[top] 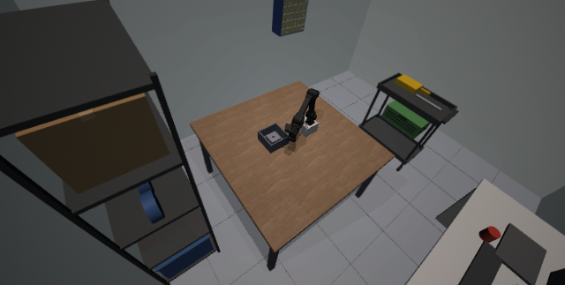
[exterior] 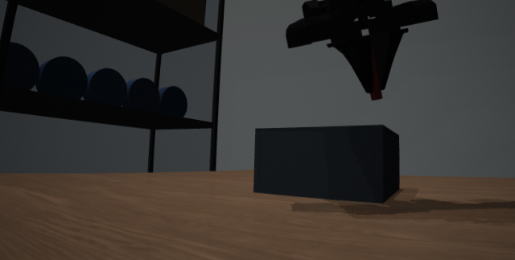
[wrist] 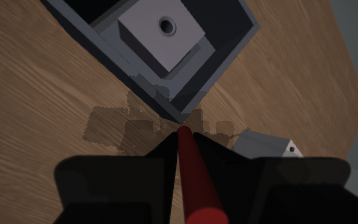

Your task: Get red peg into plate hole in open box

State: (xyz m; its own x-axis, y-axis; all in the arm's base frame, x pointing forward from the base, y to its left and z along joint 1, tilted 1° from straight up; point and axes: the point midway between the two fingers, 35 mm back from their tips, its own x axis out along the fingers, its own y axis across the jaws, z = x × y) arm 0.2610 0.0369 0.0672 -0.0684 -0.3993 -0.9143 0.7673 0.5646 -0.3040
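My gripper tip is now 1 cm to the right of the red peg and 3 cm below it. From my gripper tip the other things lie so: dark blue box 8 cm ahead, 11 cm to the right, 11 cm below.
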